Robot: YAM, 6 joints.
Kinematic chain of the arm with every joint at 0, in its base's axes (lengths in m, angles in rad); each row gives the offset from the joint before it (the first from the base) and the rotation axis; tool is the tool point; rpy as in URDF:
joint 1: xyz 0 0 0.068 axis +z
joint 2: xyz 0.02 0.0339 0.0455 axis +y
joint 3: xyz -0.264 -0.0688 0 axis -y
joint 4: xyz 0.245 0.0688 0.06 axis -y
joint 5: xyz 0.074 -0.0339 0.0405 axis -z
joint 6: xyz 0.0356 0 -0.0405 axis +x
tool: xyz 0 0 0 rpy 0 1.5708 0
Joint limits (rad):
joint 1: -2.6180..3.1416
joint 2: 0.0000..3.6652
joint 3: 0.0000..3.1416
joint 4: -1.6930..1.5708
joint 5: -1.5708..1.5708
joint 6: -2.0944..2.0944
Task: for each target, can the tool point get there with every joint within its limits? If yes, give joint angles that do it. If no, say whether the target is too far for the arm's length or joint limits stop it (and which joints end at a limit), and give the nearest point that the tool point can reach.
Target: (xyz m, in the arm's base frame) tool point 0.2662 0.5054 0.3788
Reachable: yes | joints 1.0956 2.5218 2.7315 -0.1891 0.1553 -0.1769
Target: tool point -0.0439 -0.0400 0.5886
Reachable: yes | joints -1.7849 0.8849 1.5423 0.4331 1.3163 -0.0606
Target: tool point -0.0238 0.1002 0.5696
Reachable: yes | joints -1.5658 0.5388 1.7332 -0.4177 0.7119 1.3006
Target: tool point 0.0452 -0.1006 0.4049
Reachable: yes | joints -0.8871 0.5931 0.6476 0.7788 0.9273 0.3220
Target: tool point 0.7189 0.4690 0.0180
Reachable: no: too far | nearest point 0.5375 0.3507 0.0427 | short by 0.218 m
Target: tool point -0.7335 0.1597 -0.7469
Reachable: no: too far | nearest point -0.4436 0.0966 -0.3164 | short by 0.523 m
